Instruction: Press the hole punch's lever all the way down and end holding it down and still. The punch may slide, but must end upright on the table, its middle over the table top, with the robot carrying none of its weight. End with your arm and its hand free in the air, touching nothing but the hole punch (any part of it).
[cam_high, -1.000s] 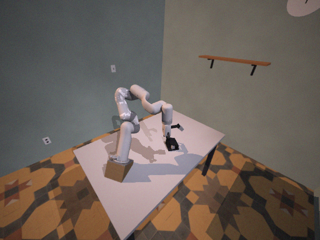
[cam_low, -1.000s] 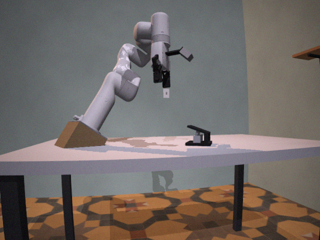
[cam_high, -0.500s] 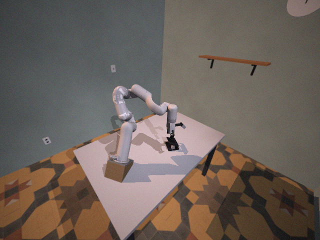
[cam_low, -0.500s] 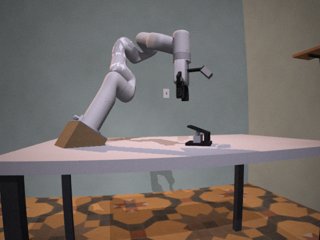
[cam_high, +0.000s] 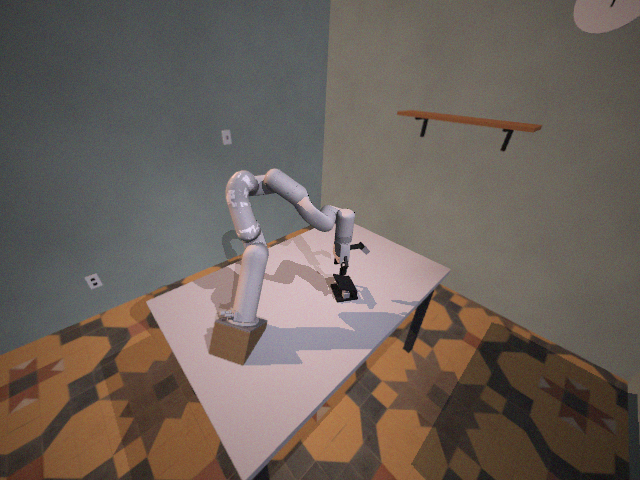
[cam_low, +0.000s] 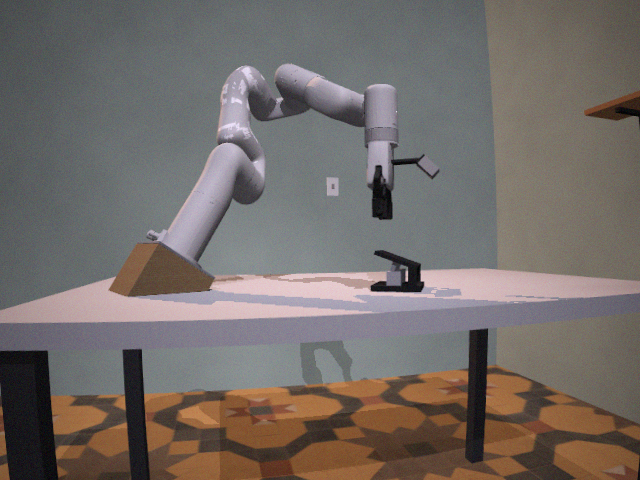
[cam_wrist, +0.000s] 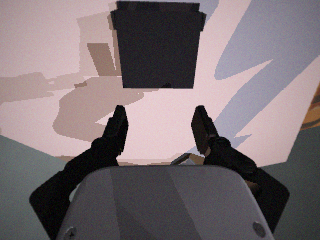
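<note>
Right now my hand is 30 mm short of the hole punch lever, 10 mm to the left of it and 110 mm above it. From my hand the other things lie so: black hole punch (40 mm ahead, 10 mm to the right, 130 mm below).
</note>
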